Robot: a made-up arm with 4 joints.
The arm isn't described. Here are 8 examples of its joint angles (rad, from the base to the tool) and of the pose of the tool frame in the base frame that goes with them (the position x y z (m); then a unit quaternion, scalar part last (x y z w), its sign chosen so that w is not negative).
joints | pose
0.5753 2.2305 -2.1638 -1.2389 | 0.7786 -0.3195 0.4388 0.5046 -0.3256 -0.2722 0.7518
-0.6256 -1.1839 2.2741 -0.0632 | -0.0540 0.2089 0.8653 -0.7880 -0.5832 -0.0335 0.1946
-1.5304 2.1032 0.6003 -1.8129 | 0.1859 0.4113 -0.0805 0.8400 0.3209 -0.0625 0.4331
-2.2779 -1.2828 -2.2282 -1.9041 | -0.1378 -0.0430 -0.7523 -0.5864 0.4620 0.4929 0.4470
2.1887 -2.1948 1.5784 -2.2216 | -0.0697 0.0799 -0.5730 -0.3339 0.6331 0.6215 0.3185
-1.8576 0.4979 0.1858 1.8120 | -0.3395 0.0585 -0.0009 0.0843 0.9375 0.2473 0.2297
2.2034 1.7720 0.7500 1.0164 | 0.2854 -0.1675 0.0411 -0.7111 0.5643 0.2597 0.3292
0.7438 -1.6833 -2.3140 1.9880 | 0.1823 -0.0603 0.3403 0.4177 0.3988 -0.5362 0.6156
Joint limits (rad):
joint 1: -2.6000..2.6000
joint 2: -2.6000..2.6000
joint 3: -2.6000..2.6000
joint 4: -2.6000..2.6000
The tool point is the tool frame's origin. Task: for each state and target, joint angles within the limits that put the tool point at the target. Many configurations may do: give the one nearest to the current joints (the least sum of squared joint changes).
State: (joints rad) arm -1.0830 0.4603 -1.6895 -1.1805
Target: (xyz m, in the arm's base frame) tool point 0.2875 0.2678 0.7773
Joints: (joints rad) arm -0.7364 1.0837 -1.5591 -0.9043
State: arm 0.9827 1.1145 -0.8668 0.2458
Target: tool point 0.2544 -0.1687 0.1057
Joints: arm 0.8050 1.0279 -0.4254 0.7335
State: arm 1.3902 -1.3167 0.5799 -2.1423
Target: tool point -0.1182 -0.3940 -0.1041
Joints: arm 1.6981 -1.1210 0.7748 -2.0310
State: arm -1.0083 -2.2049 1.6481 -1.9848
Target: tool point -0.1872 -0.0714 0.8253
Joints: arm -1.2653 -1.9528 1.6420 -2.2245
